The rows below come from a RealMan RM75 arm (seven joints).
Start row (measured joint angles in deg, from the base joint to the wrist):
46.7, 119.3, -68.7, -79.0, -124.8, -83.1, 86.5
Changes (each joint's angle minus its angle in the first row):
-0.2, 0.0, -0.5, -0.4, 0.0, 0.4, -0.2
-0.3, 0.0, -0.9, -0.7, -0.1, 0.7, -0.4
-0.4, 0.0, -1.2, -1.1, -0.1, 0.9, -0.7
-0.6, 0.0, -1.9, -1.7, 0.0, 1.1, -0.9
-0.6, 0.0, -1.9, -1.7, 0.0, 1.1, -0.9
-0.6, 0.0, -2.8, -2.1, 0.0, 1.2, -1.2
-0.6, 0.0, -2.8, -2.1, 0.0, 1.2, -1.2
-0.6, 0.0, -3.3, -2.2, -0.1, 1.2, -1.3
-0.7, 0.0, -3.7, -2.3, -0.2, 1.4, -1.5
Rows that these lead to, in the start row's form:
46.5, 119.3, -69.2, -79.4, -124.8, -82.7, 86.3
46.4, 119.3, -69.6, -79.7, -124.9, -82.4, 86.1
46.3, 119.3, -69.9, -80.1, -124.9, -82.2, 85.8
46.1, 119.3, -70.6, -80.7, -124.8, -82.0, 85.6
46.1, 119.3, -70.6, -80.7, -124.8, -82.0, 85.6
46.1, 119.3, -71.5, -81.1, -124.8, -81.9, 85.3
46.1, 119.3, -71.5, -81.1, -124.8, -81.9, 85.3
46.1, 119.3, -72.0, -81.2, -124.9, -81.9, 85.2
46.0, 119.3, -72.4, -81.3, -125.0, -81.7, 85.0

